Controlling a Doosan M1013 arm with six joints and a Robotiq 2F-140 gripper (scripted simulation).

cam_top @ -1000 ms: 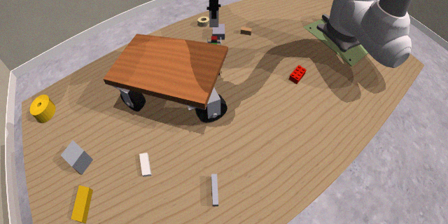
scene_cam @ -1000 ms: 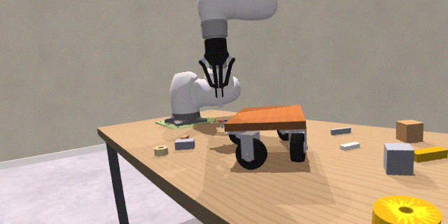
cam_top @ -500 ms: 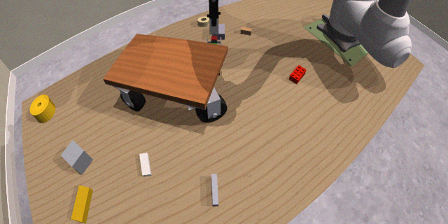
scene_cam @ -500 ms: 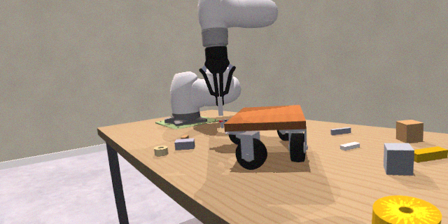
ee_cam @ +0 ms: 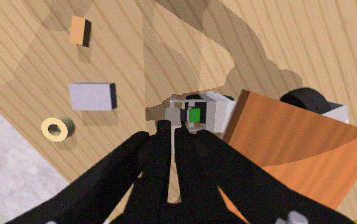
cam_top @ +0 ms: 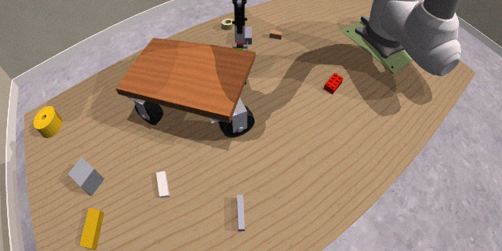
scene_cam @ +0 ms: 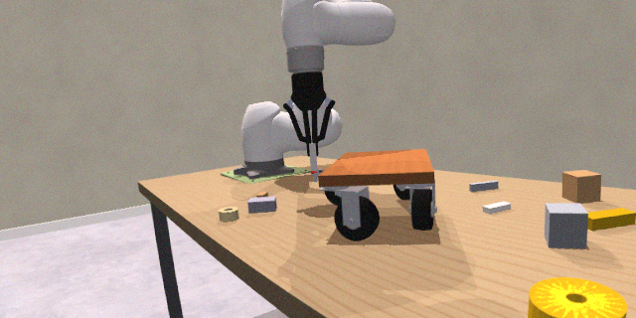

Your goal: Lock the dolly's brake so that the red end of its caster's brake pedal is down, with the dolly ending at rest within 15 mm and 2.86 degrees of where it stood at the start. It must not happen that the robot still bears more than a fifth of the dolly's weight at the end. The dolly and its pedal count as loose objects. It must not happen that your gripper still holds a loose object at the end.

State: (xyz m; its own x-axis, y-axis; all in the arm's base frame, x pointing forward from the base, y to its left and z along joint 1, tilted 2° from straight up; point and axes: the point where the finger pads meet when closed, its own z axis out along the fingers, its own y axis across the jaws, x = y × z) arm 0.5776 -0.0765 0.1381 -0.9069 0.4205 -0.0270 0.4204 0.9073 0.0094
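Now: the brake pedal 10 mm ahead of my hand, 10 mm to the left of it and 50 mm below it. Also, from my hand: cream ring 50 mm behind, 210 mm to the right, 120 mm below; then small brown block 170 mm behind, 80 mm to the right, 120 mm below; then grey block 70 mm behind, 120 mm to the right, 110 mm below.
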